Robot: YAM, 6 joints.
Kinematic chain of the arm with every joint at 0, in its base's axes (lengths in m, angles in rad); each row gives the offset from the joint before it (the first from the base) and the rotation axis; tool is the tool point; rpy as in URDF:
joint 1: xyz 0 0 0.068 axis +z
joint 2: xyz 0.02 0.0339 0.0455 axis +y
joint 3: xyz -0.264 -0.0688 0 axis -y
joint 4: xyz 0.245 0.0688 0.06 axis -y
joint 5: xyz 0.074 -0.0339 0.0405 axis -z
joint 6: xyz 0.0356 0 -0.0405 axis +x
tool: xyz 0 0 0 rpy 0 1.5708 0
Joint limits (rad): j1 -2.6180..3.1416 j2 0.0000..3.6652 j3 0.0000..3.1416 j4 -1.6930..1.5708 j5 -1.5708..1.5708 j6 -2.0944..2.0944
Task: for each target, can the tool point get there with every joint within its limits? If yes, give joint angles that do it. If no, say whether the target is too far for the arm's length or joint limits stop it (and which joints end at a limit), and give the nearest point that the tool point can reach.
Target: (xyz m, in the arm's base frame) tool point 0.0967 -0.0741 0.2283
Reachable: yes | joints -0.9126 0.5419 0.4304 -0.5176 -1.0648 -0.4914
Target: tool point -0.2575 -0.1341 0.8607
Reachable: no: too far | nearest point -0.2026 -0.1144 0.7020 | short by 0.169 m
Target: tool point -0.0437 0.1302 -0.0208
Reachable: yes | joints 1.9900 2.1459 0.3362 -0.0179 0.3759 -0.8205
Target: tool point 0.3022 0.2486 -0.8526
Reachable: no: too far | nearest point 0.2391 0.1967 -0.3752 | short by 0.484 m
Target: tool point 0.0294 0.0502 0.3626
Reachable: yes | joints 1.0202 0.2817 0.8049 -0.5110 -0.0336 -1.6936
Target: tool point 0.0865 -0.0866 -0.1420
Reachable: yes | joints -0.7810 2.9176 0.4835 0.7924 0.0168 0.8072
